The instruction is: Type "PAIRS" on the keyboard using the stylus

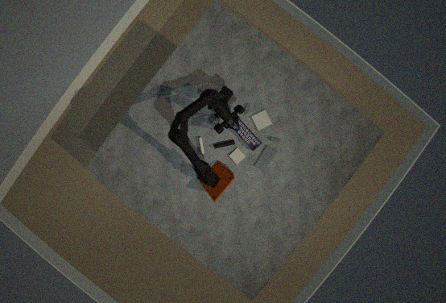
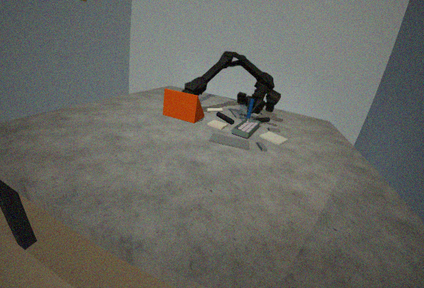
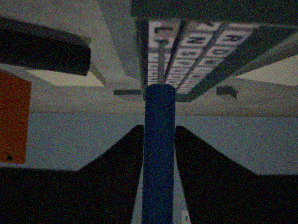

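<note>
My gripper tip is now 130 mm short of the white pad, 90 mm to the left of it and 60 mm above it. Round my gripper tip: blue stylus 10 mm below; then cream pad 130 mm behind, 80 mm to the right, 60 mm below.
</note>
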